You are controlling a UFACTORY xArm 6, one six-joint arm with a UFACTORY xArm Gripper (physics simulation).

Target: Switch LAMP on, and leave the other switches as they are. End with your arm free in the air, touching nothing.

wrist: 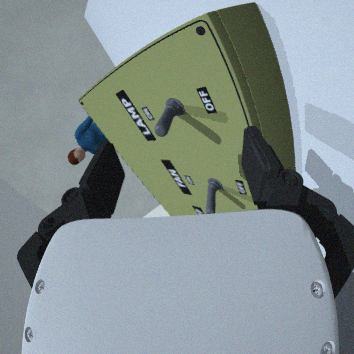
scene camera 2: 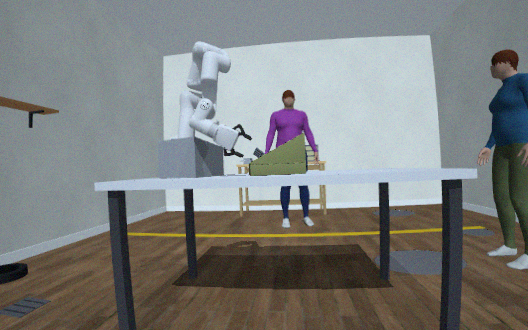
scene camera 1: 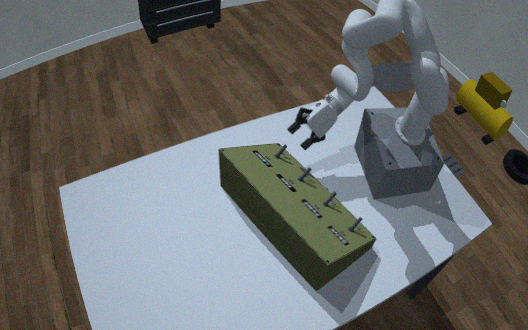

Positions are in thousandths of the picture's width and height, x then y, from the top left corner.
Scene:
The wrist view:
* my gripper: 504,425
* sloped switch box: 620,208
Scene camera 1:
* my gripper: 562,426

